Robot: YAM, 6 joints.
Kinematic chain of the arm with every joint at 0, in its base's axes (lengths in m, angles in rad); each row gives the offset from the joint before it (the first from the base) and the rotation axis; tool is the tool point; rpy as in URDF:
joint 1: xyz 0 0 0.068 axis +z
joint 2: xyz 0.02 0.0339 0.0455 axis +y
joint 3: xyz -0.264 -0.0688 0 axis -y
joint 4: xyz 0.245 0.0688 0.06 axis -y
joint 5: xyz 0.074 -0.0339 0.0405 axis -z
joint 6: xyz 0.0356 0 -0.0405 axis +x
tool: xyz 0 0 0 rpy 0 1.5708 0
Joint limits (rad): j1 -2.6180..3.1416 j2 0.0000..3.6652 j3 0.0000..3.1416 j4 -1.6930..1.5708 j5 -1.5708..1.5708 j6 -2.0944..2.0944
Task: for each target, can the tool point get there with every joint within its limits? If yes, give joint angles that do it. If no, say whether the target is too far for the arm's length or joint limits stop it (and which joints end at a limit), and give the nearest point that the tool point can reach.
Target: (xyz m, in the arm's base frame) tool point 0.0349 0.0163 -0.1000
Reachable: yes | joints 0.4021 2.9382 0.3109 0.5172 -0.0369 -1.1622
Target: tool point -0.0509 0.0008 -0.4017
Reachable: no: joint limits stop it (at a limit: joint 2) | nearest point -0.0827 0.0013 -0.3401 | short by 0.069 m
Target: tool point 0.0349 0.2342 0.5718
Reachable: yes | joints -1.8390 0.4449 1.7501 0.5115 0.9257 -0.0792
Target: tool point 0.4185 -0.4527 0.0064
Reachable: yes | joints -0.8671 3.1978 2.7963 -0.1537 -0.8251 1.2834
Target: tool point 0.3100 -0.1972 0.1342
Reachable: yes | joints -0.4812 1.9689 0.8256 0.8697 1.0741 0.8694
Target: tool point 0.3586 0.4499 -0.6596
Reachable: no: too far | nearest point 0.2574 0.3229 -0.3409 | short by 0.358 m
